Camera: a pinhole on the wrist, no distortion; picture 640 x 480 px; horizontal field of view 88.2 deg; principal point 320.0 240.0 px. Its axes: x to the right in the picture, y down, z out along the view. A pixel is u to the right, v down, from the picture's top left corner.
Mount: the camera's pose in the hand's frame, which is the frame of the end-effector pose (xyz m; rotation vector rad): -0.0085 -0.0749 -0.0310 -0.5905 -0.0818 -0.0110
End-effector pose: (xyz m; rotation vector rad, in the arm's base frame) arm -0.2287 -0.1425 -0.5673 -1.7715 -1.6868 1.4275
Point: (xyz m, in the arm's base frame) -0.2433 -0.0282 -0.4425
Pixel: behind the camera
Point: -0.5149 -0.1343 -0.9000
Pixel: 518 176
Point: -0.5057 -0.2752 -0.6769
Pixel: 341 63
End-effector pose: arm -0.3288 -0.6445 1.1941 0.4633 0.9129 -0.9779
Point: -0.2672 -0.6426 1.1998
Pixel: 387 443
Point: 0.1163 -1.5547 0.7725
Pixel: outside the picture
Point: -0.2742 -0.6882 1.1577
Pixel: 572 398
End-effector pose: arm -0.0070 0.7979 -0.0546 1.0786 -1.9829 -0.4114
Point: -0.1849 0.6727 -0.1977
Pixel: 485 36
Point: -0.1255 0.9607 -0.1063
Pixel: 180 359
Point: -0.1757 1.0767 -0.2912
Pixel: 77 227
